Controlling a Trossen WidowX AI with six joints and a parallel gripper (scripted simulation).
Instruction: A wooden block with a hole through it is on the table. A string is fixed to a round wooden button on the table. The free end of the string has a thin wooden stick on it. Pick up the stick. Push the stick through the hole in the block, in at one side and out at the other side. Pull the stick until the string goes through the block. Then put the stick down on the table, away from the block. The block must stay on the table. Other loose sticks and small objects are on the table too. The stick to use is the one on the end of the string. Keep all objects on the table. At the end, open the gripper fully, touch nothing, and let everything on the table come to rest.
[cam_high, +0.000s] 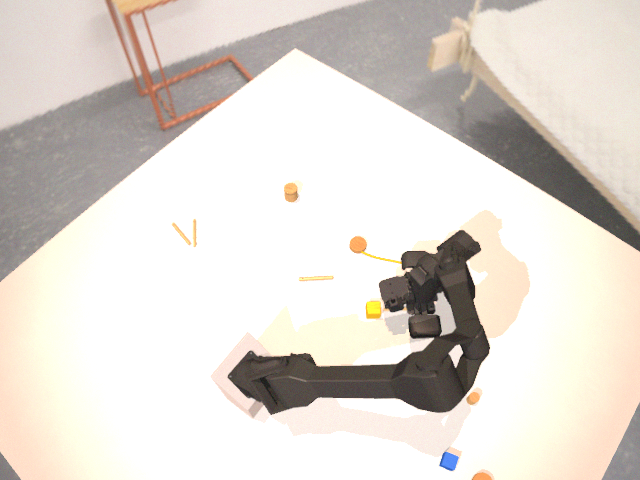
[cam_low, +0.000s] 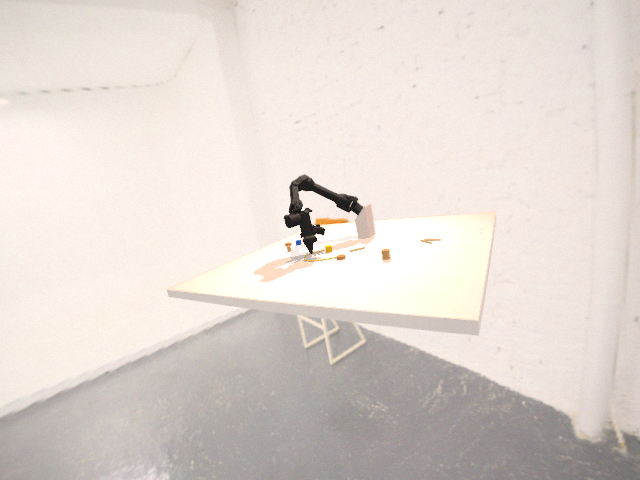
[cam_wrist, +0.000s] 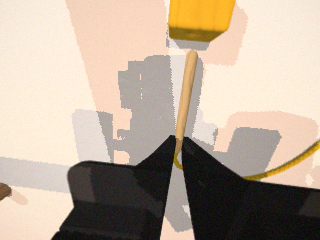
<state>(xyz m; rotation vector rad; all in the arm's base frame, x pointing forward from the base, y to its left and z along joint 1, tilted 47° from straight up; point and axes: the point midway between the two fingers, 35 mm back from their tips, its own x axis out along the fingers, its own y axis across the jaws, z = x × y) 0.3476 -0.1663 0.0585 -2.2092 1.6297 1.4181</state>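
Right now my gripper tip is 70 mm to the right of the yellow block and 60 mm past it. Round my gripper tip: blue cube 230 mm to the right, 230 mm behind; then round wooden button 190 mm to the left, 60 mm ahead; then wooden cylinder 410 mm to the left, 80 mm ahead, 10 mm above.
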